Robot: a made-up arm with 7 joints. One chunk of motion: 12 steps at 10 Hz.
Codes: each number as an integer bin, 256 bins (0 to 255) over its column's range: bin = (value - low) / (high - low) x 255, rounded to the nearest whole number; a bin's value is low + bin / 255 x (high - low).
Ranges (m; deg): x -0.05..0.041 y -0.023..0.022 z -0.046..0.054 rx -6..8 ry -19.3..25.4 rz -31.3..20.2
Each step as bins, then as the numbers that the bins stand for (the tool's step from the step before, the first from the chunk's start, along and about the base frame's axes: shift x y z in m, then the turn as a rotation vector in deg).
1 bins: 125 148 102 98 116 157
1 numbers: -0.00539 0.00312 -0.00600 -0.620 1.034 0.408
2 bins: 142 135 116 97 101 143
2 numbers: 0.00067 0.00082 -0.00051 -0.675 -1.595 -2.420
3 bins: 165 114 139 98 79 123
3 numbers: 0.00888 -0.00288 0.00851 -0.620 -5.452 -6.459
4 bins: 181 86 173 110 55 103
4 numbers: 0.01459 -0.00782 0.02184 0.039 -9.659 -10.498
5 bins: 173 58 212 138 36 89
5 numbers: 0.01174 -0.01276 0.03714 1.576 -12.989 -13.325
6 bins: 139 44 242 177 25 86
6 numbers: -0.00040 -0.01524 0.04890 3.718 -14.918 -13.931
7 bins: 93 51 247 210 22 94
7 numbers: -0.01681 -0.01400 0.05086 5.529 -15.444 -12.316
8 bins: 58 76 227 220 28 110
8 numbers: -0.02930 -0.00959 0.04302 6.078 -14.392 -9.084
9 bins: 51 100 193 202 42 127
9 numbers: -0.03180 -0.00535 0.02969 5.090 -11.938 -5.651
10 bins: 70 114 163 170 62 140
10 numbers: -0.02502 -0.00288 0.01792 3.333 -8.432 -3.025
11 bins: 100 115 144 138 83 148
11 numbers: -0.01431 -0.00271 0.01047 1.576 -4.751 -1.410
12 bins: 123 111 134 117 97 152
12 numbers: -0.00611 -0.00341 0.00655 0.424 -2.296 -0.602
